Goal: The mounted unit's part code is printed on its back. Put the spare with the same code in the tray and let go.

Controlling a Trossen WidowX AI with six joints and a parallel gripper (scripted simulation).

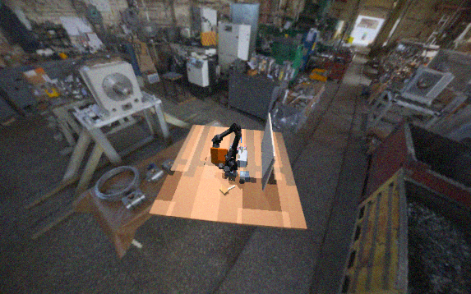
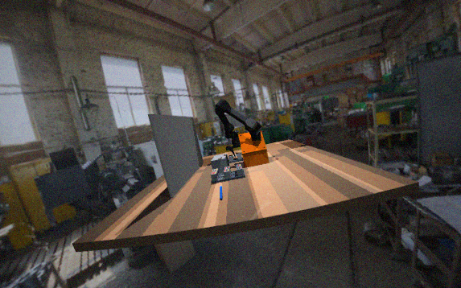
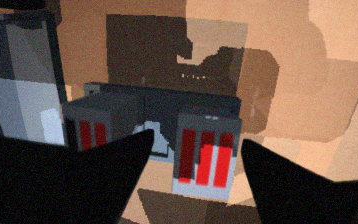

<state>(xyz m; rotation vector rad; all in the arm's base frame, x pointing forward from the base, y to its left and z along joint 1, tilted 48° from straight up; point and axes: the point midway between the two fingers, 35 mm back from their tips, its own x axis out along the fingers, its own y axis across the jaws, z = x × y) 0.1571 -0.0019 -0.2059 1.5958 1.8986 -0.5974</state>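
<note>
My gripper tip is now 180 mm short of the grey tray, 30 mm above it and 10 mm to the right of it. The rest, counted from my gripper tip: blue pen (590 mm to the left, 40 mm ahead, 30 mm below); then tall grey panel (350 mm ahead, 220 mm to the left, 190 mm above); then tan piece (200 mm to the right, 20 mm below, 10 mm ahead).
</note>
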